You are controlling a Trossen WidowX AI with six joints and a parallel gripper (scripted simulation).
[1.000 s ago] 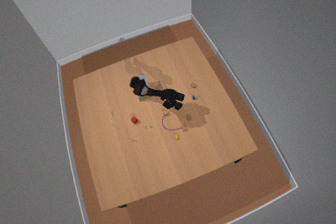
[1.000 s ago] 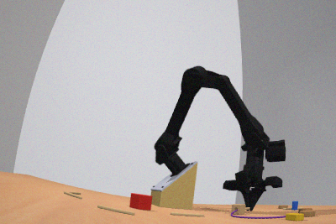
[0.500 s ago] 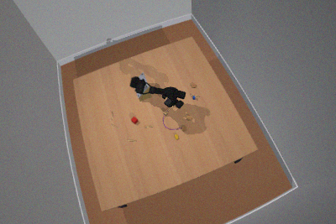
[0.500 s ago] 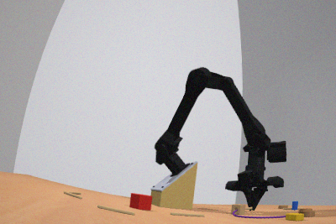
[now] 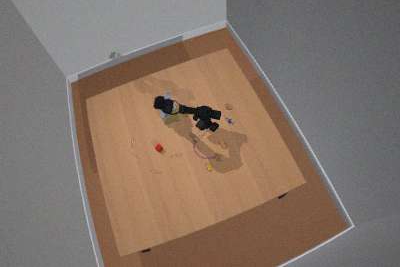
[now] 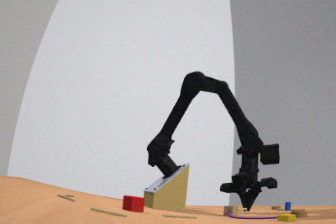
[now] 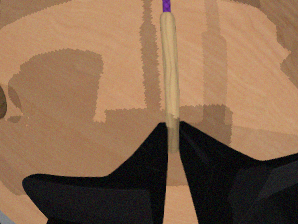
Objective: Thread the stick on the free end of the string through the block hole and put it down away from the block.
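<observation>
Now: gripper tip 5 cm short of the wooden block, 10 cm to the left of it and 1 cm below it. Round my gripper tip: blue piece: 3 cm ahead, 17 cm to the left, 1 cm above; thin wooden stick: 2 cm ahead, 4 cm to the right, 1 cm above; round wooden button: 24 cm ahead, 3 cm to the right.
</observation>
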